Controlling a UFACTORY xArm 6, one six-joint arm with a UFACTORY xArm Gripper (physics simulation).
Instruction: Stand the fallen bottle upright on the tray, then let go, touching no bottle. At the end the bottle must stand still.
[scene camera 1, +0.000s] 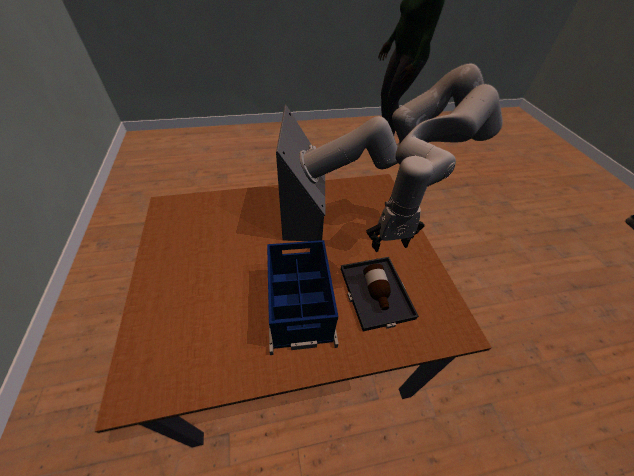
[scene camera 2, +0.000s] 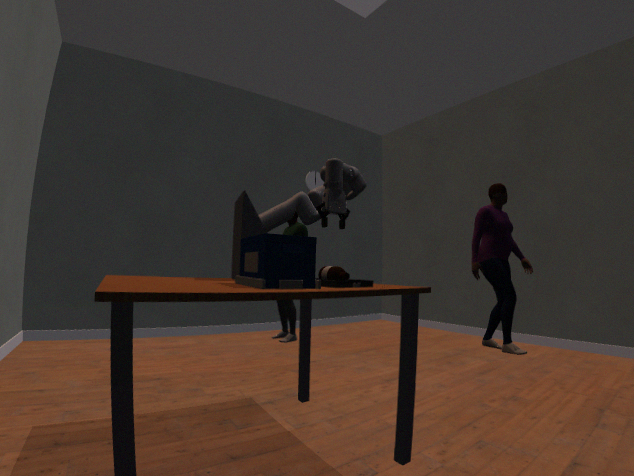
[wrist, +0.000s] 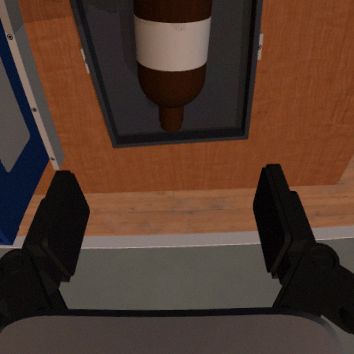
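Where they show: gripper, fingertip midpoint: (scene camera 1: 389, 246) (scene camera 2: 333, 228) (wrist: 168, 187); arm's base, link origin: (scene camera 1: 308, 167) (scene camera 2: 257, 226).
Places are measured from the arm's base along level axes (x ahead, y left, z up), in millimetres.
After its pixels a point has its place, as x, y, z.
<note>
A brown bottle (scene camera 1: 377, 284) @[406, 190, -189] (scene camera 2: 333, 273) @[430, 174, -214] (wrist: 171, 47) @[368, 204, -185] with a white label lies on its side in the dark tray (scene camera 1: 353, 314) @[466, 116, -263] (scene camera 2: 366, 282) @[514, 274, -246] (wrist: 180, 140) @[516, 219, -239]. In scene camera 1 its neck points to the tray's front edge; in the wrist view the neck points down toward the space between the fingers, and the bottle's base is cut off at the top. My gripper (scene camera 1: 391, 246) @[376, 204, -26] (scene camera 2: 333, 223) @[376, 204, -26] (wrist: 168, 187) @[376, 204, -26] is open and empty. It hangs above the tray, near its back edge, well clear of the bottle.
A blue crate (scene camera 1: 302, 320) @[552, -76, -91] (scene camera 2: 279, 261) @[552, -113, -177] (wrist: 22, 200) @[538, 21, -144] with empty compartments stands left of the tray on the wooden table (scene camera 1: 194, 307) @[383, -421, -264]. A grey mounting block (scene camera 1: 301, 215) @[128, -37, -119] bears the arm behind the crate. A person (scene camera 2: 494, 251) stands on the floor at the right, another behind the table.
</note>
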